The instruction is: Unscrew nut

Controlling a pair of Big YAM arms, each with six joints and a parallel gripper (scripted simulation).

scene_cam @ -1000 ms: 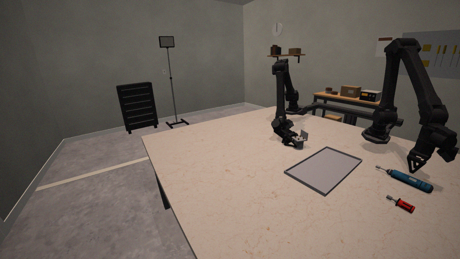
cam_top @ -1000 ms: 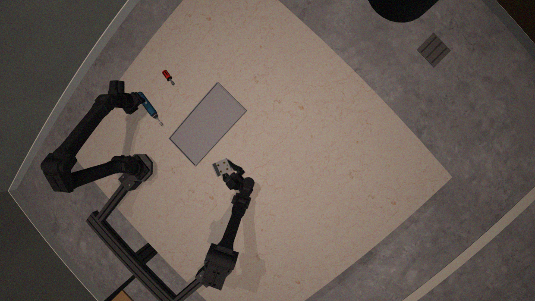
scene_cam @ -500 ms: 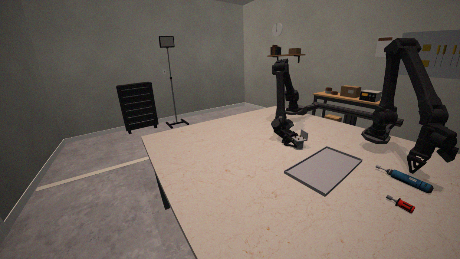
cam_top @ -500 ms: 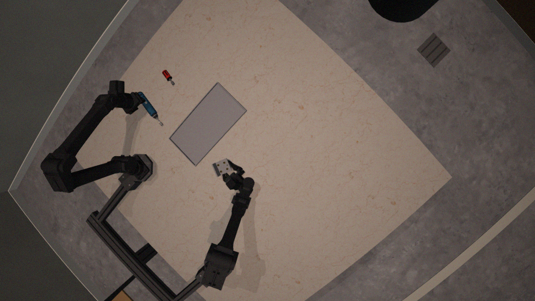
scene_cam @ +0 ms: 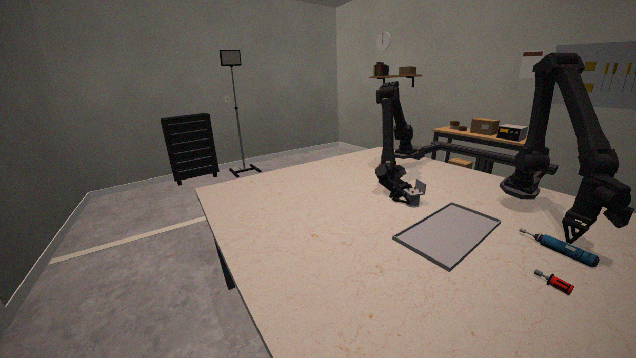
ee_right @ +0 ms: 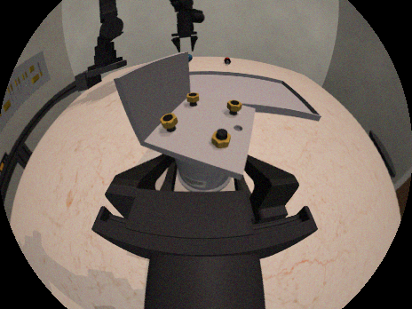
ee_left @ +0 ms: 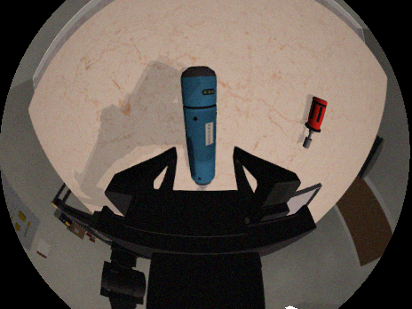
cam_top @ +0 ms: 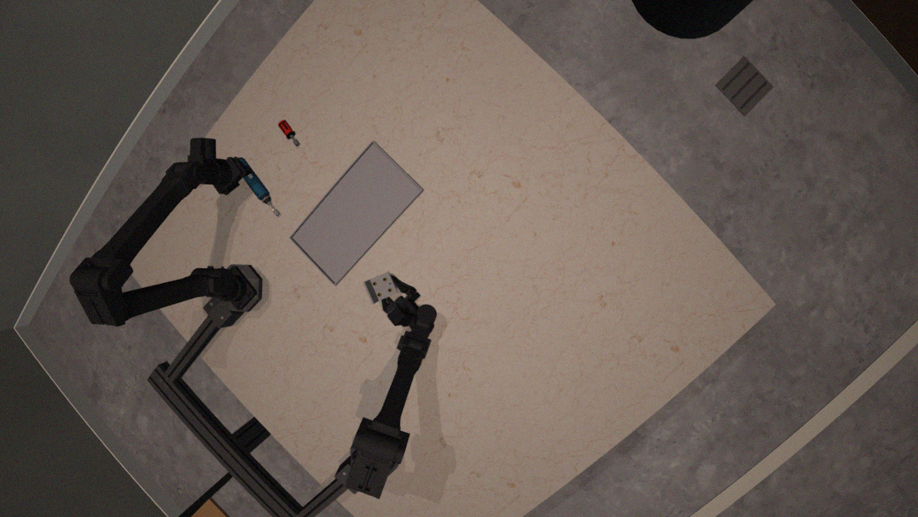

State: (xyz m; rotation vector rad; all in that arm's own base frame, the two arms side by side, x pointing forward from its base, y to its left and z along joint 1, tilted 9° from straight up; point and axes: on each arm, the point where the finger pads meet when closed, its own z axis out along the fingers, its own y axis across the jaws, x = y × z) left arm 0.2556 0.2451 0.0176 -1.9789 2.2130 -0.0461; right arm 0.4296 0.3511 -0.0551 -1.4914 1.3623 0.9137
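Right now my right hand is 1 cm below the joint module. Also, from my right hand: flat grey tray: 24 cm to the left, 5 cm ahead, 2 cm below; red-handled screwdriver: 58 cm to the left, 5 cm ahead, 1 cm below; grey bracket: 5 cm above.
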